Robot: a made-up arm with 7 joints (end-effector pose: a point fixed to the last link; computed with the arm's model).
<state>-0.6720 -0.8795 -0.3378 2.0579 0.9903 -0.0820 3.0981</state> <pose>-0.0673 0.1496 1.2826 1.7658 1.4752 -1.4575</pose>
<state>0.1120 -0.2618 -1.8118 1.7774 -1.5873 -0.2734 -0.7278</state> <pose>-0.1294 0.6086 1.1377 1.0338 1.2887 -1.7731</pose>
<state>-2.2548 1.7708 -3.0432 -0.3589 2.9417 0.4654 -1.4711</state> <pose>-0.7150 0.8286 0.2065 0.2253 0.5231 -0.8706</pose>
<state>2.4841 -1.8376 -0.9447 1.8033 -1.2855 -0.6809 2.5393</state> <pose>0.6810 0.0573 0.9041 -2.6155 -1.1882 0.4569</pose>
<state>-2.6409 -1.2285 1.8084 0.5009 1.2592 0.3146 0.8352</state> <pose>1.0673 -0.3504 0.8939 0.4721 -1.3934 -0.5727</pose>
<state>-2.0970 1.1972 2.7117 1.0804 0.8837 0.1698 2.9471</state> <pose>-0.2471 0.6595 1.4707 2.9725 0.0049 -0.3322</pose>
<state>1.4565 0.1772 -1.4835 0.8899 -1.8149 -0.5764 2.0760</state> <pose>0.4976 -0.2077 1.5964 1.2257 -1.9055 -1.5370</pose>
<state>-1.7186 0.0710 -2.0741 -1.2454 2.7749 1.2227 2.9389</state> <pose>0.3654 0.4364 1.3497 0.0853 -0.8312 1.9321</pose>
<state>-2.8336 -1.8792 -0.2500 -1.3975 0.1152 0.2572 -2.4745</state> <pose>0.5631 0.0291 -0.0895 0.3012 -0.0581 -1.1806</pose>
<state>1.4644 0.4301 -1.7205 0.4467 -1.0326 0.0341 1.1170</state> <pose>0.3496 -0.4184 1.7174 2.3436 -1.7679 -0.8163</pose>
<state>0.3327 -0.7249 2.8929 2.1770 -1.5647 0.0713 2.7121</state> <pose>-0.4874 0.1475 0.5868 0.2933 0.3560 2.5286</pose>
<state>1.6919 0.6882 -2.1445 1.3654 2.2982 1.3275 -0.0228</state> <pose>0.4231 -0.4409 1.4134 -0.6259 -1.8125 -1.2059</pose>
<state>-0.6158 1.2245 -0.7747 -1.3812 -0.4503 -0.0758 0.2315</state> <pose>0.7315 0.0225 1.3086 -2.3517 0.6543 0.6964</pose>
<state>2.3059 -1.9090 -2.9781 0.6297 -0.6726 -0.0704 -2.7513</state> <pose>0.7215 0.5887 0.0067 -0.3893 -0.7411 2.1148</pose>
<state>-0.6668 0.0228 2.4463 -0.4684 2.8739 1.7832 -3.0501</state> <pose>0.0177 0.3923 1.6631 -0.1512 1.3346 -2.7850</pose>
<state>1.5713 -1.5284 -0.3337 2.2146 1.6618 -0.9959 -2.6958</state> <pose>0.2057 0.3149 1.0425 1.1844 -1.5136 -1.5580</pose>
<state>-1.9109 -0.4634 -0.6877 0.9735 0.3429 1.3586 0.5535</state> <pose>-0.2065 -0.0621 1.5870 1.4057 -0.3622 1.3136</pose>
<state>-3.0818 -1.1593 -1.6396 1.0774 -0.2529 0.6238 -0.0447</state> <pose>0.7152 -0.5596 0.9969 -0.7669 -1.4293 -1.8995</pose>
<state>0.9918 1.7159 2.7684 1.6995 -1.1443 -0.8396 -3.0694</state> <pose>0.3320 -0.5537 1.1337 2.0658 -1.8636 -0.6461</pose>
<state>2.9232 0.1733 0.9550 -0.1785 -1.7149 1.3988 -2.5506</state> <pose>-0.1351 -0.1719 1.7894 -1.3042 0.9128 0.0565</pose>
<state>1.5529 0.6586 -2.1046 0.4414 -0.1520 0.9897 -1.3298</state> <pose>0.3241 -0.5378 1.6065 2.4124 1.1566 -1.5729</pose>
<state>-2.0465 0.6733 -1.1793 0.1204 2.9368 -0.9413 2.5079</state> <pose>-0.4535 0.6263 1.5601 0.2055 1.8392 0.1529</pose>
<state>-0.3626 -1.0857 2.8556 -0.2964 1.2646 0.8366 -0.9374</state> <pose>-0.9575 -0.1249 1.3029 1.2740 1.1998 0.6352</pose>
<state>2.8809 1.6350 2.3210 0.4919 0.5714 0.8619 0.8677</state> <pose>-1.0851 -0.1670 0.9152 -1.0014 2.5961 -0.5789</pose>
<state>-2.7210 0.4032 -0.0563 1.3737 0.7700 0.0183 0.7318</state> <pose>-0.7102 0.3575 1.1583 1.7496 -0.2538 2.1448</pose>
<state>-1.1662 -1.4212 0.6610 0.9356 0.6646 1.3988 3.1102</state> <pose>-0.0030 -0.8514 1.0401 -0.5017 -1.5600 0.7236</pose>
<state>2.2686 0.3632 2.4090 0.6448 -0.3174 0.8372 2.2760</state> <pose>-0.1764 0.0918 1.7440 1.2130 -2.0249 1.6890</pose>
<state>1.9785 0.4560 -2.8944 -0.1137 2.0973 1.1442 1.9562</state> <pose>-0.1521 -0.6275 1.6278 -0.9933 -1.3678 -1.0059</pose>
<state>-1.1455 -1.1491 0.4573 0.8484 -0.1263 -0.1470 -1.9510</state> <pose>-0.1310 -0.7724 1.3821 -2.0211 -1.6500 -0.3982</pose>
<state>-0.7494 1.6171 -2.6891 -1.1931 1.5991 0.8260 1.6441</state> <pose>0.6433 0.4981 0.1264 0.3813 0.2296 -0.4955</pose>
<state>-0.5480 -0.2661 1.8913 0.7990 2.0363 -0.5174 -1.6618</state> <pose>-0.1501 -0.4675 1.6195 0.2600 -2.3342 -1.2296</pose>
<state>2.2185 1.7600 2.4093 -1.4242 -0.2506 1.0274 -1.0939</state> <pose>-0.1131 -0.8144 0.1881 -0.9032 -0.7974 -2.2564</pose>
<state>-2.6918 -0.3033 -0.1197 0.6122 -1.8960 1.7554 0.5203</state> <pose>0.0409 -0.1331 1.6955 -0.1805 -1.9731 -2.2005</pose>
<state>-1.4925 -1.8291 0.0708 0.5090 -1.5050 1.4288 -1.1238</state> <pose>-0.1549 -1.0186 0.6227 1.4736 1.2635 1.3117</pose>
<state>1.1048 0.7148 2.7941 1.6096 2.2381 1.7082 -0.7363</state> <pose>0.0567 -0.0761 1.5149 1.8221 -1.4400 -0.8632</pose>
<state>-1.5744 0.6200 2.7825 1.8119 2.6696 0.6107 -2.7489</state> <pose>0.1143 -0.0851 1.4521 0.2103 -2.9333 -0.9871</pose>
